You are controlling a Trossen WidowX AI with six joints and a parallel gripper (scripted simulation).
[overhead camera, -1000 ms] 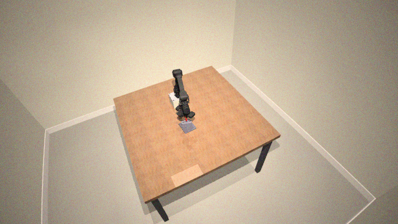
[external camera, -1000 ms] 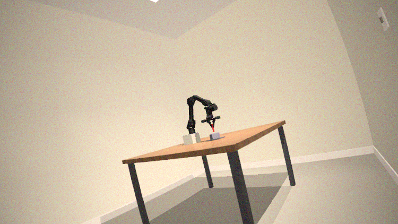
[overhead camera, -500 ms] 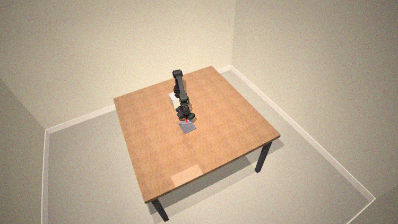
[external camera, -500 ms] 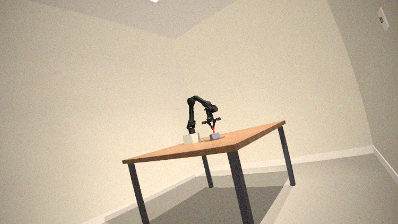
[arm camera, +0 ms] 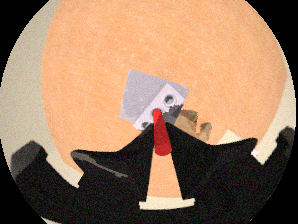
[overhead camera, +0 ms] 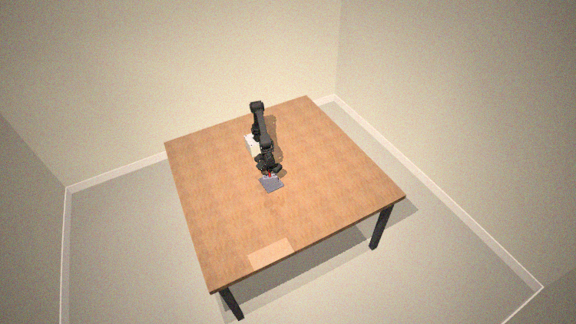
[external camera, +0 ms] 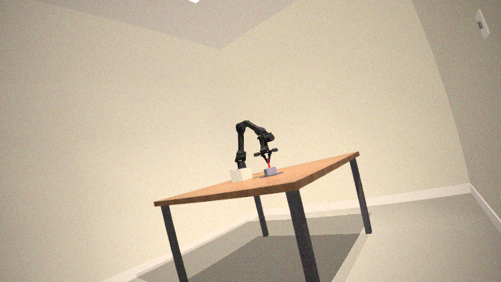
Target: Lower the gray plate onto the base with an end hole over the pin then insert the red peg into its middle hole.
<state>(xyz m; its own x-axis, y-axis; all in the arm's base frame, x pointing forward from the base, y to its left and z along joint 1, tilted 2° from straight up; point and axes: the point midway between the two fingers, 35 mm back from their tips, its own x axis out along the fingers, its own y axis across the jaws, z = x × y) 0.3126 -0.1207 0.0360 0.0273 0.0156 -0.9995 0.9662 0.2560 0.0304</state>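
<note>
The red peg lies right at my gripper tip. From my gripper tip the other things lie so: gray plate: 5 cm below; then base: 9 cm below, 1 cm to the left, 1 cm ahead.
</note>
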